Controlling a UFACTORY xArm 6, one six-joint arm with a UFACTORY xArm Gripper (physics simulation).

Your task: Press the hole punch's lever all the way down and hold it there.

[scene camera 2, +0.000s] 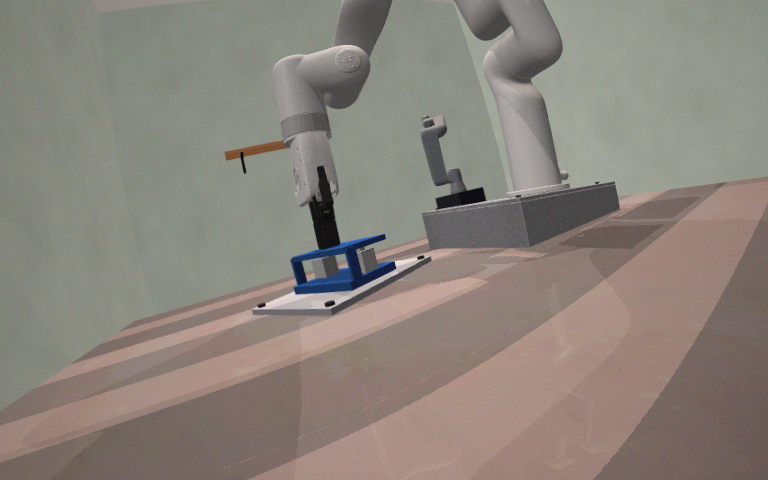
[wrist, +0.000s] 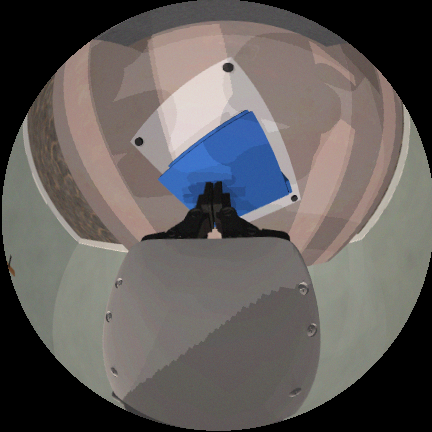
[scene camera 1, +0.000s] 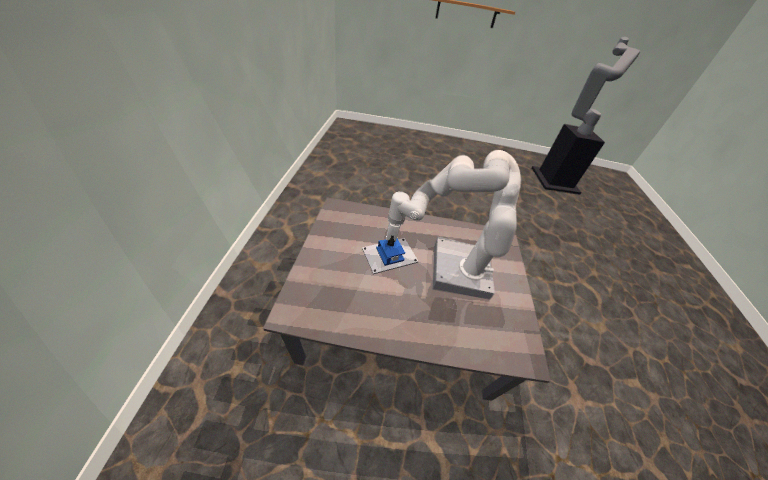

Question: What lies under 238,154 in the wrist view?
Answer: A hole punch lever.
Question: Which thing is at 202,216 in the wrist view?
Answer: My gripper.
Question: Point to a hole punch lever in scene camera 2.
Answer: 359,244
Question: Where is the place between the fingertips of my gripper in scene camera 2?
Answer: At 329,247
